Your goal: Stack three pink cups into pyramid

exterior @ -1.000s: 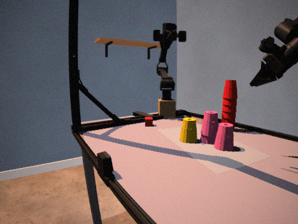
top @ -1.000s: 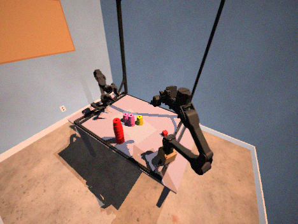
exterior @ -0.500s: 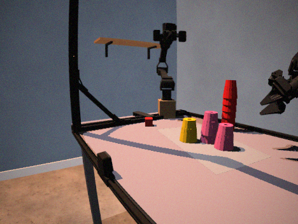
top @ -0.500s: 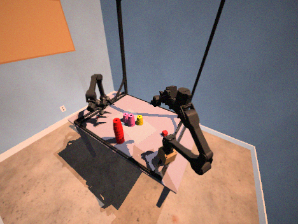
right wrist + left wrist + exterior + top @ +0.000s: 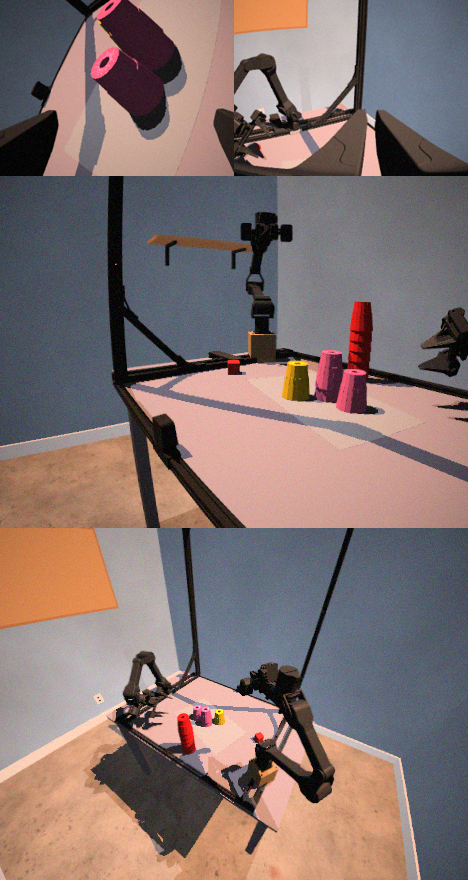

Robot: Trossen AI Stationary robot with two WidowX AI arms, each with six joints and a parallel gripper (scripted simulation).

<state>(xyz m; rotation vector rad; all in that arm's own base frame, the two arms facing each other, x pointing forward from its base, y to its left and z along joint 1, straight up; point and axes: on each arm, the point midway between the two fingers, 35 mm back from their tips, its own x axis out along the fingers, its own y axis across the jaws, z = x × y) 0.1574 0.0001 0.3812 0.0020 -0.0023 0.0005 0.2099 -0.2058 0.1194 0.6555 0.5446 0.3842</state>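
Right now the yellow cup is 6 cm behind my left hand, 28 cm to the right of it and 44 cm below it. The rest, counted from my left hand: red block (13 cm behind, 47 cm below); then pale mat (1 cm behind, 32 cm to the right, 49 cm below).
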